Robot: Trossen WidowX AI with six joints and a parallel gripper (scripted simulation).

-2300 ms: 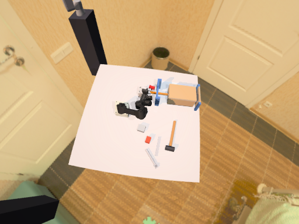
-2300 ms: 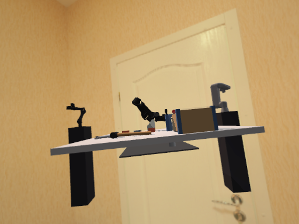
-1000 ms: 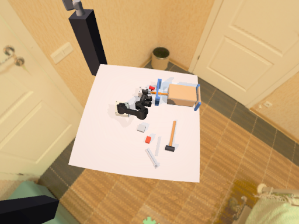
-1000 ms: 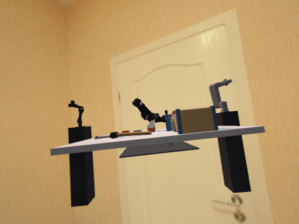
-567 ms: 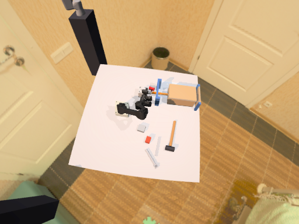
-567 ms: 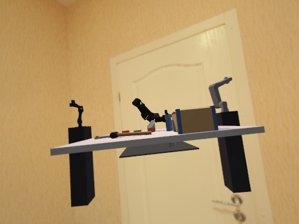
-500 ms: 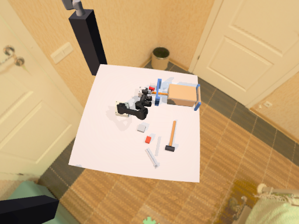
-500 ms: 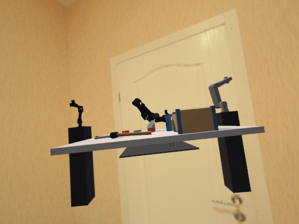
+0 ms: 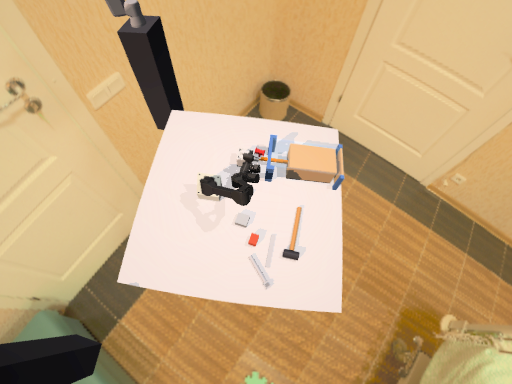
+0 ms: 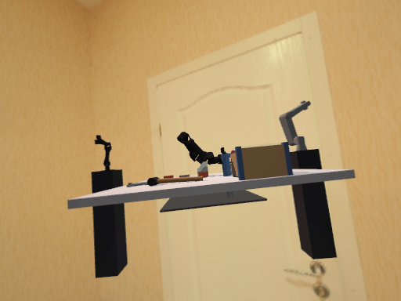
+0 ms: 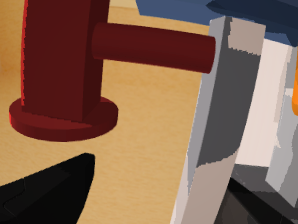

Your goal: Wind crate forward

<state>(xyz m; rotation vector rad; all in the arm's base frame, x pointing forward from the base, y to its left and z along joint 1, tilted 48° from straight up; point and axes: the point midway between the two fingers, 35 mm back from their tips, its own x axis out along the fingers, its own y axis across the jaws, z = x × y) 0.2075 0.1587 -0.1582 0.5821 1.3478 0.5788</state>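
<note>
The winch handle lies 10 mm ahead of my gripper tip and 10 mm below it. From my gripper tip the other things lie so: red knob (50 mm ahead, 10 mm to the right, 20 mm above); blue frame (110 mm ahead, 20 mm to the left, 20 mm below); white winch (70 mm behind, 100 mm below).
</note>
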